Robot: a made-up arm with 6 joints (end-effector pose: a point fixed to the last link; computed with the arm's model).
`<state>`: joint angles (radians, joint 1 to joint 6).
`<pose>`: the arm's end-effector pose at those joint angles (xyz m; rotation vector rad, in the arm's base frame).
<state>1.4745 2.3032 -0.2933 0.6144 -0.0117 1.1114</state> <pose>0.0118 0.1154 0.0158 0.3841 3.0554 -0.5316</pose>
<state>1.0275 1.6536 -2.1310 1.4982 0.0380 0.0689</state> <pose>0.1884 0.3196 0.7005 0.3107 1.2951 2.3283</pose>
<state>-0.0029 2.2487 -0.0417 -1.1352 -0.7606 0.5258</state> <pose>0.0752 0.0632 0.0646 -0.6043 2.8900 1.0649</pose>
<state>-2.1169 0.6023 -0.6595 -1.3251 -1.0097 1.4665</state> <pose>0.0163 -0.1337 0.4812 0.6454 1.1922 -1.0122</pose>
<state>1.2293 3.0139 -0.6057 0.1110 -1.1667 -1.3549</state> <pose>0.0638 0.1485 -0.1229 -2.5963 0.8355 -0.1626</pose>
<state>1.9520 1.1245 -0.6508 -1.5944 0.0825 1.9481</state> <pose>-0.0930 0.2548 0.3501 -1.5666 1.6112 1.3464</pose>
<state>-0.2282 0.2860 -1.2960 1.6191 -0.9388 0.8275</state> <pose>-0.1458 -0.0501 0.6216 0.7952 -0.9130 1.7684</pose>
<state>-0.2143 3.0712 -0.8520 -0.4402 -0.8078 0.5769</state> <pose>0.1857 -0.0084 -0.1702 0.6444 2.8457 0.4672</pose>
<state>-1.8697 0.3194 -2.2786 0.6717 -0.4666 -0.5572</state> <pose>0.1156 0.4715 0.6205 -0.6082 -0.7840 -1.5579</pose>
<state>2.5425 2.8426 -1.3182 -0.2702 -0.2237 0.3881</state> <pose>-0.3206 0.2117 -0.1280 -2.8751 1.0707 0.5479</pose>
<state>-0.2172 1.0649 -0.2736 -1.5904 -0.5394 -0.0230</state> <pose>0.1945 0.0104 0.2459 -1.6161 1.4930 -0.4225</pose>
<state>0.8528 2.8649 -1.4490 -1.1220 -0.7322 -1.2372</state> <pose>0.2344 0.3613 -0.0973 -2.2779 -0.1782 0.1281</pose>
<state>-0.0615 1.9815 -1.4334 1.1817 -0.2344 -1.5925</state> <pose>0.5018 -0.0527 0.3039 -0.2069 1.9581 -0.5281</pose>
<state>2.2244 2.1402 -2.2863 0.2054 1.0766 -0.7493</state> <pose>-0.3314 0.4026 0.4283 -2.5953 0.2559 0.8787</pose>
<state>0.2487 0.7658 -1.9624 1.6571 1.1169 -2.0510</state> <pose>-0.1397 0.0584 0.7393 -1.0952 -0.1956 0.0293</pose>
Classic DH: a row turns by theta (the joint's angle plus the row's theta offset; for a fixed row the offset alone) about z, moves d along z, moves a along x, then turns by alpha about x. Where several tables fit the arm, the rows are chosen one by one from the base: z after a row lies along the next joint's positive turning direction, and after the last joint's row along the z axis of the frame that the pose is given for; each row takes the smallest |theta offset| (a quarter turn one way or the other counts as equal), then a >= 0, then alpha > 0; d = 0 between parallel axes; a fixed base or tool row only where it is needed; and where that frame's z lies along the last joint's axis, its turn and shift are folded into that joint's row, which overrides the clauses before.
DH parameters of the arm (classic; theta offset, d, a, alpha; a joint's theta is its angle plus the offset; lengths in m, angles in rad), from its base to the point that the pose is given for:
joint 1: 0 0.1919 0 -1.5708
joint 2: 0.1359 0 -0.2922 0
joint 3: 1.3476 0 -0.0244 1.5708
joint 4: 0 0.2778 0 -1.5708
joint 5: 0 0 0.0001 1.5708
joint 6: 0 0.1016 0 0

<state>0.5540 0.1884 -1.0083 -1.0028 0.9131 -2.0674</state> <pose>-0.0092 -0.0854 0.5411 -1.7091 0.6355 -2.2509</pose>
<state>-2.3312 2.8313 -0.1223 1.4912 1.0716 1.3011</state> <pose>0.0554 -0.0708 0.0655 -0.4320 1.7602 -0.7607</pose>
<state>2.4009 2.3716 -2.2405 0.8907 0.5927 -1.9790</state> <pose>-0.4701 0.3700 0.3378 -2.0473 -0.7787 1.1901</pose>
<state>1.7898 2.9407 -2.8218 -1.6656 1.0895 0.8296</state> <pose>-0.0465 0.6220 0.2335 -1.0335 1.0901 -0.0877</pose>
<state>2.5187 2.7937 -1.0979 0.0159 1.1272 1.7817</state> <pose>-0.1683 0.1191 -0.0652 -0.7826 2.0768 -1.2292</pose>
